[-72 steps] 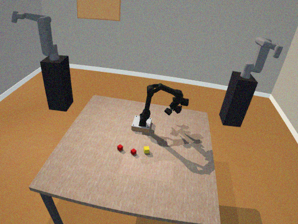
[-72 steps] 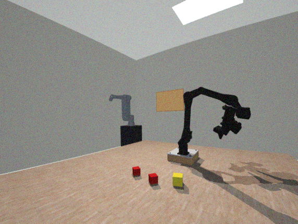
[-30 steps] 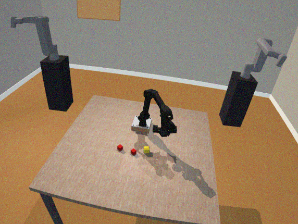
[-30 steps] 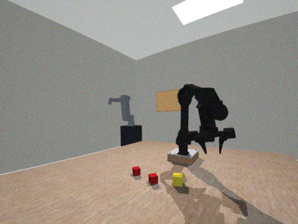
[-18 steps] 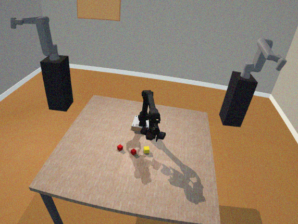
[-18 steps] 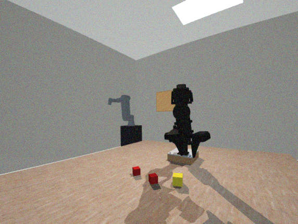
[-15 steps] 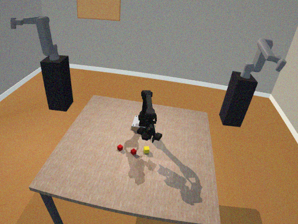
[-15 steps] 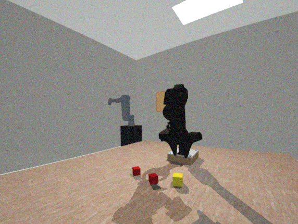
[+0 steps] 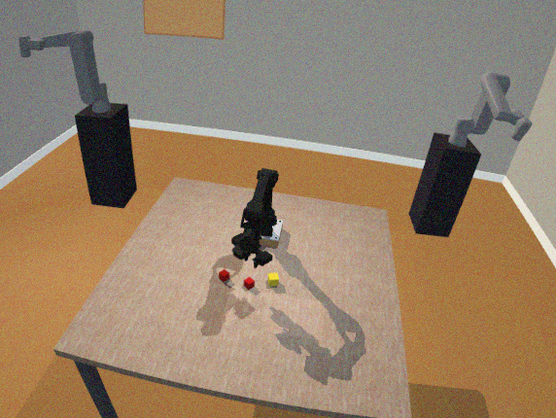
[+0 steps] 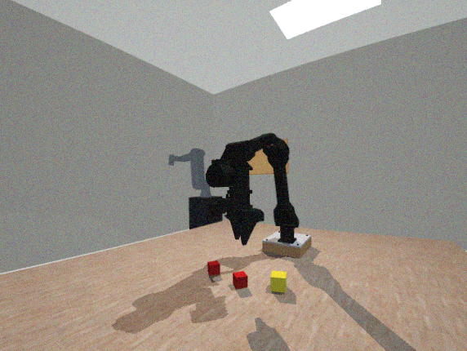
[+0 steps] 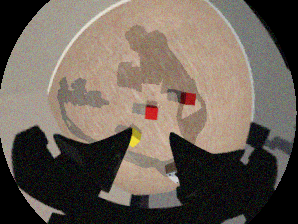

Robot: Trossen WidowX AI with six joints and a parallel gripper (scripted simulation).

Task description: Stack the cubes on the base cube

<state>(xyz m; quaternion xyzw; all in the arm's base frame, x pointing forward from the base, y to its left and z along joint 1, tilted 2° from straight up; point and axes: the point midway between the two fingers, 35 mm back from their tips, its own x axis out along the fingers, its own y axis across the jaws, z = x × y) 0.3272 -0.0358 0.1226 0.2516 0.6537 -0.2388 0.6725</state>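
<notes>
The yellow base cube is 4 cm behind my gripper tip, 10 cm to the left of it and 11 cm below it.
</notes>
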